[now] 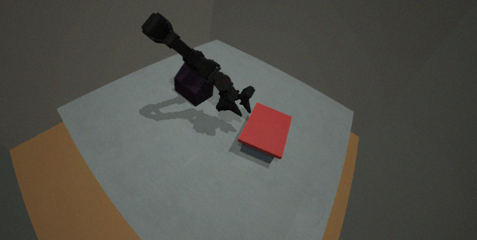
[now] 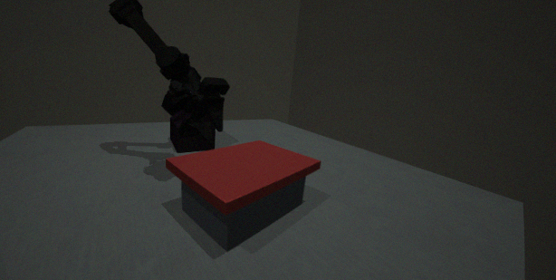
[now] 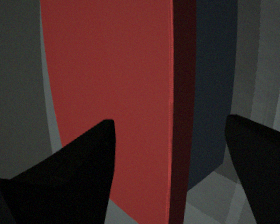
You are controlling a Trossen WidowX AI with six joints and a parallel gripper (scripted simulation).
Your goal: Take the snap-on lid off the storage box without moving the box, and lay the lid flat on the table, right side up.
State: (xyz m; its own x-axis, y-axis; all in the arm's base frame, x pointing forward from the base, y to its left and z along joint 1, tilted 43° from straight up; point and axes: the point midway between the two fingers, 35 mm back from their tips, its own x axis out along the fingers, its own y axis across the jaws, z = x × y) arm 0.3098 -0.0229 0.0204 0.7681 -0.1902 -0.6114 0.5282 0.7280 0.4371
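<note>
Right now my gripper tip is 10 cm short of the red lid, 4 cm to the right of it and 2 cm above it. The rest, counted from my gripper tip: storage box (10 cm ahead, 7 cm below, 4 cm to the left).
</note>
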